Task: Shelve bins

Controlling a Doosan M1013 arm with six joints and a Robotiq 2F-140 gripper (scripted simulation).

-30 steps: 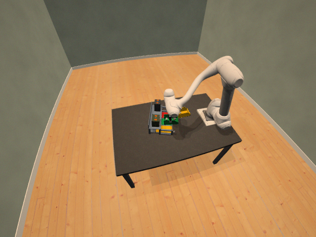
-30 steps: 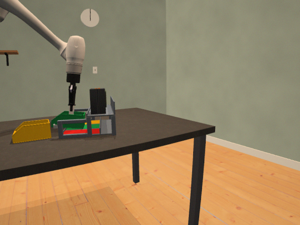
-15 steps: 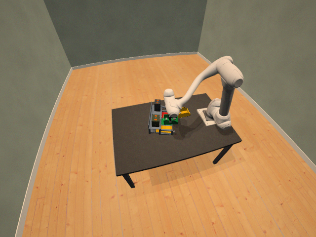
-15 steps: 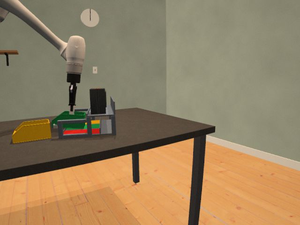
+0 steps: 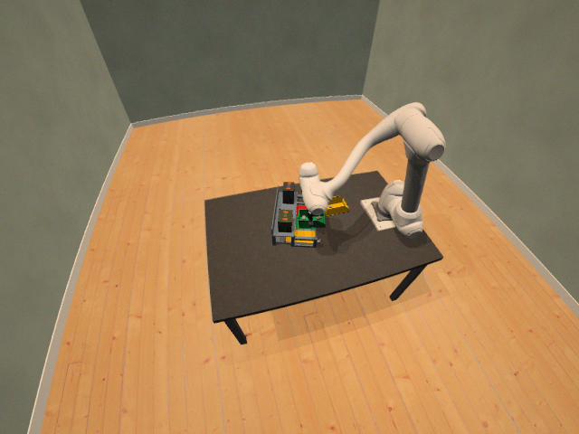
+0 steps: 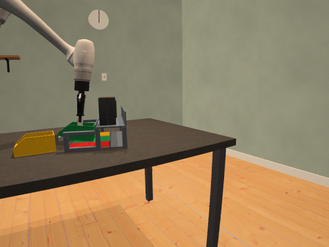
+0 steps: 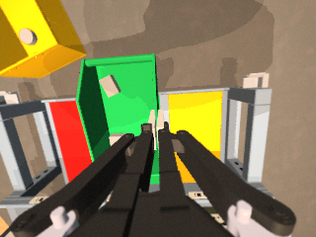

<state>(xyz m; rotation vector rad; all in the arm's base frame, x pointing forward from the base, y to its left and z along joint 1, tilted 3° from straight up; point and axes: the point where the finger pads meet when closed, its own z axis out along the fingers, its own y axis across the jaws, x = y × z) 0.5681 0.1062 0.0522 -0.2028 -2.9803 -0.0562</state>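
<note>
Now: hand 5 cm to the left of the green bin, 4 cm above it and 1 cm past it. Round my hand: yellow bin: 20 cm behind, 17 cm to the right, 5 cm below.
</note>
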